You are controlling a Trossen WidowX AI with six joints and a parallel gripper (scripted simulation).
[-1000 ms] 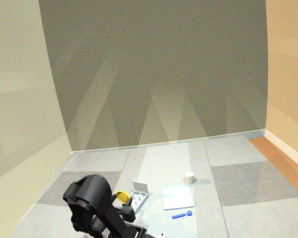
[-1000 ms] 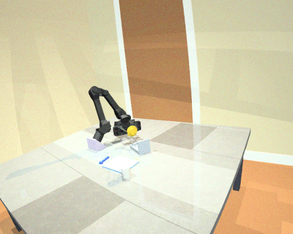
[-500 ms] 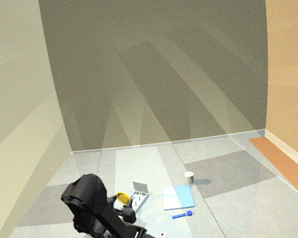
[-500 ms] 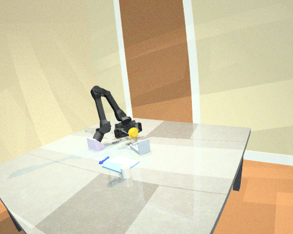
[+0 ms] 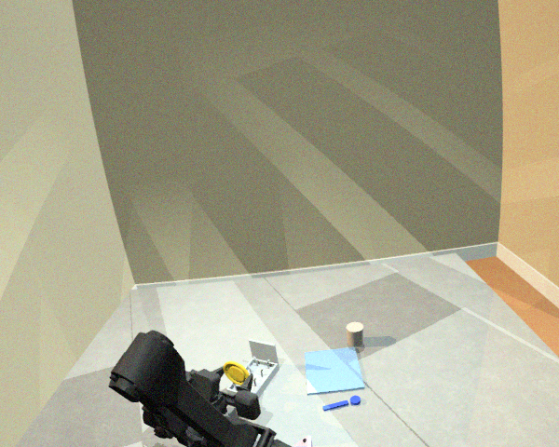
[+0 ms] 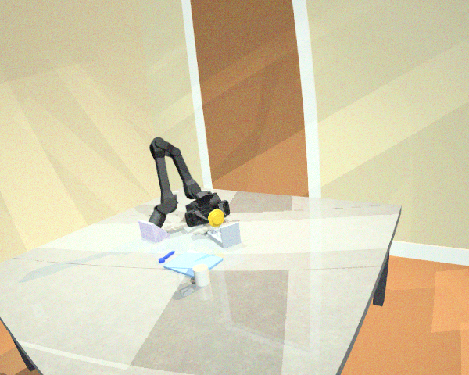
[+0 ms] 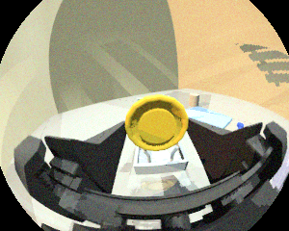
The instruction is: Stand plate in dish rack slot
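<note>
The grey dish rack is 50 mm below my gripper tip, 40 mm ahead of it and 20 mm to the right of it. From my gripper tip the other things lie so: white cup 260 mm to the right, 190 mm ahead, 50 mm below; then yellow plate 10 mm behind; then blue spoon 240 mm to the right, 70 mm below, 30 mm behind.
</note>
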